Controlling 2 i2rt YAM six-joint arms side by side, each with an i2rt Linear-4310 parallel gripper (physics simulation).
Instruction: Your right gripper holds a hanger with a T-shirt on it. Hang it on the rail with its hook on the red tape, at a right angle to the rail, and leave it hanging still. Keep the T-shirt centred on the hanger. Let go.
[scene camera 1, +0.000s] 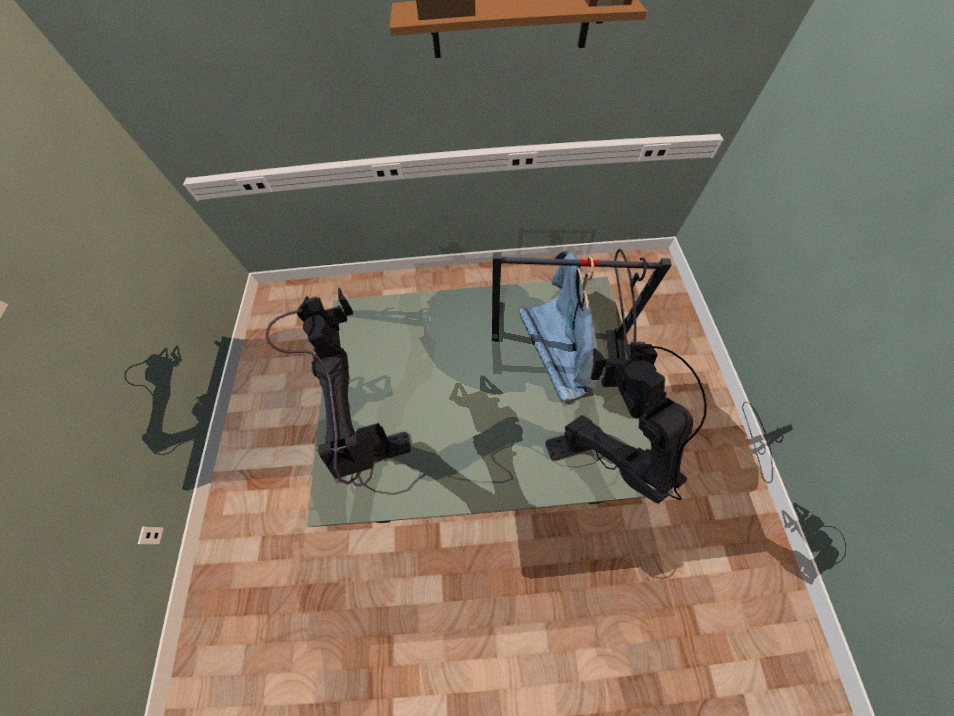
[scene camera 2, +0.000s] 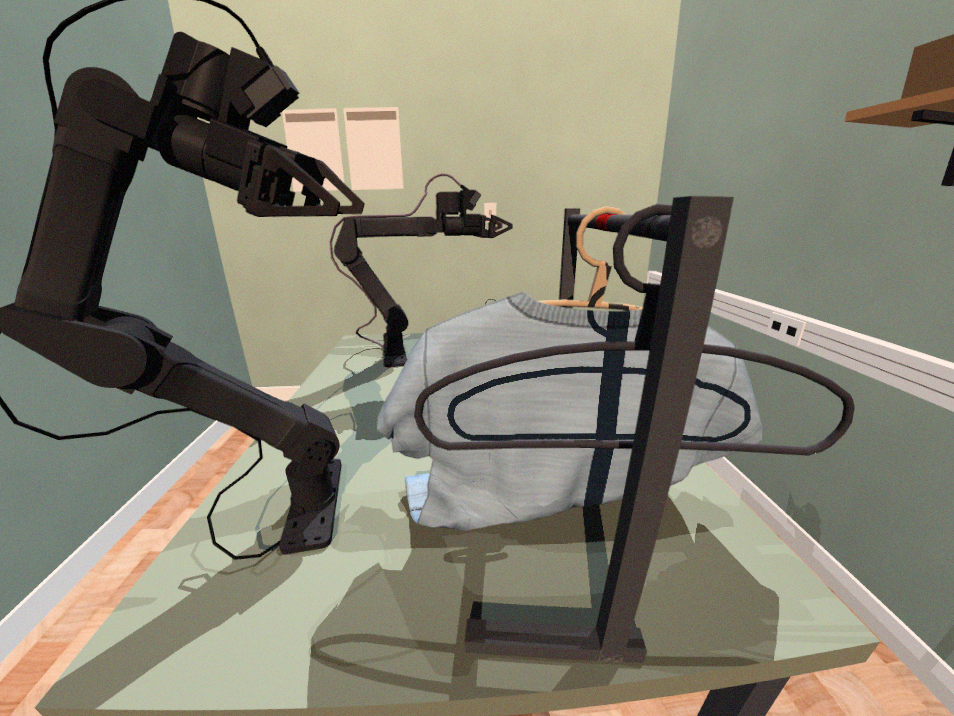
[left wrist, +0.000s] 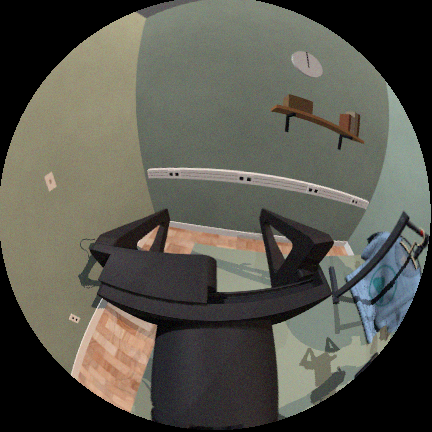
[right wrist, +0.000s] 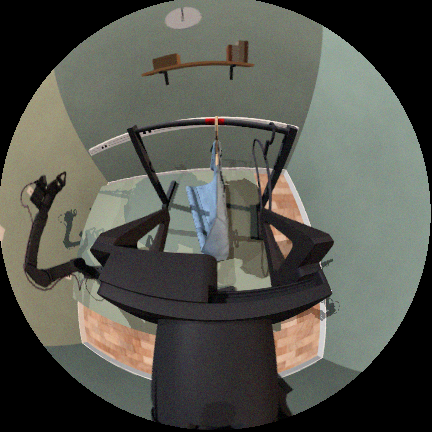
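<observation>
The wooden hanger's hook (scene camera 1: 591, 262) (scene camera 2: 581, 240) (right wrist: 216, 128) is over the rail (scene camera 1: 539, 261) (right wrist: 170, 124) on the red tape (scene camera 2: 603, 221) (right wrist: 209, 121). In the right wrist view it looks square to the rail. The light blue T-shirt (scene camera 1: 566, 331) (scene camera 2: 524, 400) (right wrist: 206, 200) hangs from it, with its collar around the hanger's neck; it looks roughly centred. My right gripper (scene camera 2: 360, 206) (right wrist: 214, 212) is open and empty, back from the hanger and apart from it. My left gripper (scene camera 2: 509, 225) (left wrist: 214, 213) is open and empty, far from the rail.
A dark hanger (scene camera 2: 846, 408) (right wrist: 255, 155) hangs on the rail near the end post (scene camera 2: 655, 431) (right wrist: 277, 167), beside the T-shirt. The other rail post (scene camera 1: 497, 304) (right wrist: 150, 167) stands on the opposite side. A wall shelf (scene camera 1: 516, 15) (right wrist: 200, 64) is high behind.
</observation>
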